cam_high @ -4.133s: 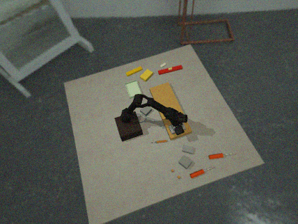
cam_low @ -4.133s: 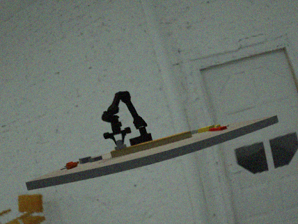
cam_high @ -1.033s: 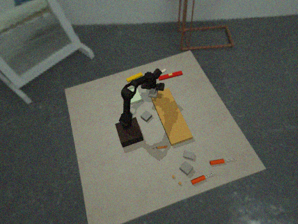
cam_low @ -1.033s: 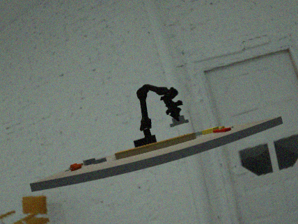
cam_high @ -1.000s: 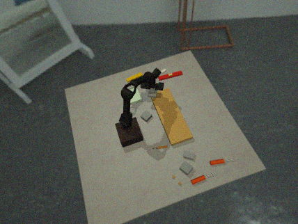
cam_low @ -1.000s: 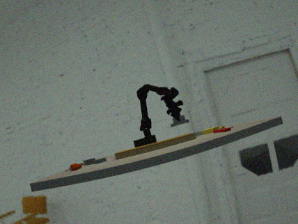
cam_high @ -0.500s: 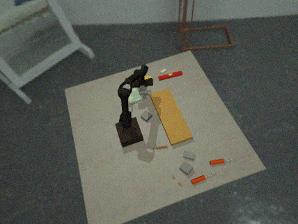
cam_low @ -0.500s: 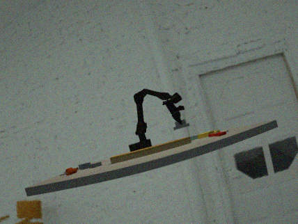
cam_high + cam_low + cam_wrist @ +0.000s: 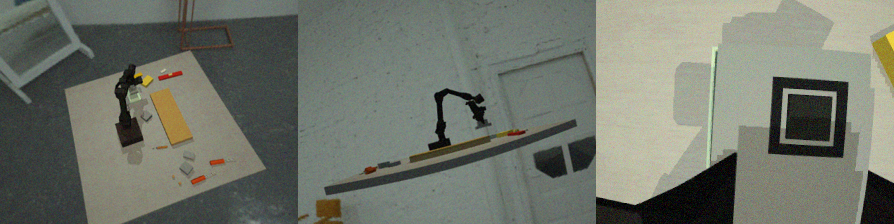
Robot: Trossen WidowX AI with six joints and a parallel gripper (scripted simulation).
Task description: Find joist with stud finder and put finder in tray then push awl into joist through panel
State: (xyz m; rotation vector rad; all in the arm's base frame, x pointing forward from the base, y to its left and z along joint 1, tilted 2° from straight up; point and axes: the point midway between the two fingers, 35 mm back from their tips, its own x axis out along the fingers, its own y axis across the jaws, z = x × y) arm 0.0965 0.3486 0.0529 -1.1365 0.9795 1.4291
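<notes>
My gripper tip is now 10 mm to the left of the pale green tray and 110 mm above it. Also, from my gripper tip: stud finder 10 mm to the left, 20 mm above; yellow bar 30 mm ahead, 200 mm to the left, 120 mm below; yellow block 140 mm ahead, 120 mm to the left, 110 mm below.
</notes>
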